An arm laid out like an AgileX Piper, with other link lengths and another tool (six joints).
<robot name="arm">
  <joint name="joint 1" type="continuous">
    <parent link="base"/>
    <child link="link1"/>
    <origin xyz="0 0 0.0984"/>
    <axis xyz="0 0 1"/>
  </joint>
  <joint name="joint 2" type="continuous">
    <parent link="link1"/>
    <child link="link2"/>
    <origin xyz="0 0 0" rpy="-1.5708 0 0"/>
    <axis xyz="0 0 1"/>
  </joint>
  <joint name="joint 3" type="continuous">
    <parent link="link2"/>
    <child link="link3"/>
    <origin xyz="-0.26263 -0.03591 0"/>
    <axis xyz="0 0 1"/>
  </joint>
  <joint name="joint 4" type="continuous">
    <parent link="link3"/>
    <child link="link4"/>
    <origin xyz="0.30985 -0.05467 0" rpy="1.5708 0 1.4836"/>
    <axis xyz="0 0 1"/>
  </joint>
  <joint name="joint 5" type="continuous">
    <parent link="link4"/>
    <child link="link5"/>
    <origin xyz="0 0 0" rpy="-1.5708 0 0"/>
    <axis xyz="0 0 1"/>
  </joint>
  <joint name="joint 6" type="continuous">
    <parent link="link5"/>
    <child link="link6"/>
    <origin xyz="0 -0.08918 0" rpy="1.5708 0 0"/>
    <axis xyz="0 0 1"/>
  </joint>
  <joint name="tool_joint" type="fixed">
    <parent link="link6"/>
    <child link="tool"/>
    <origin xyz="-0.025 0.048 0.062" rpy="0 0.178 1.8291"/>
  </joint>
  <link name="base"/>
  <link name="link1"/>
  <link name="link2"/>
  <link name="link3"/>
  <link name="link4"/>
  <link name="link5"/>
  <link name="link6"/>
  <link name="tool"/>
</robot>
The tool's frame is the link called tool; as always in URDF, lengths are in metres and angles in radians. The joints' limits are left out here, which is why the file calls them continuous.
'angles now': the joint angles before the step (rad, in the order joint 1, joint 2, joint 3, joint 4, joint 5, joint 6). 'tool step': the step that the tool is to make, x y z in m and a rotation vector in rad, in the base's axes. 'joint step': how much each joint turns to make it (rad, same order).
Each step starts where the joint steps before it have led.
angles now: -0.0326 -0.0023 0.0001 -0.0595 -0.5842 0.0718
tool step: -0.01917 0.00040 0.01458 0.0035 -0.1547 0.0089
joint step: -0.0001 0.0001 -0.0001 0.0097 -0.1547 -0.0004
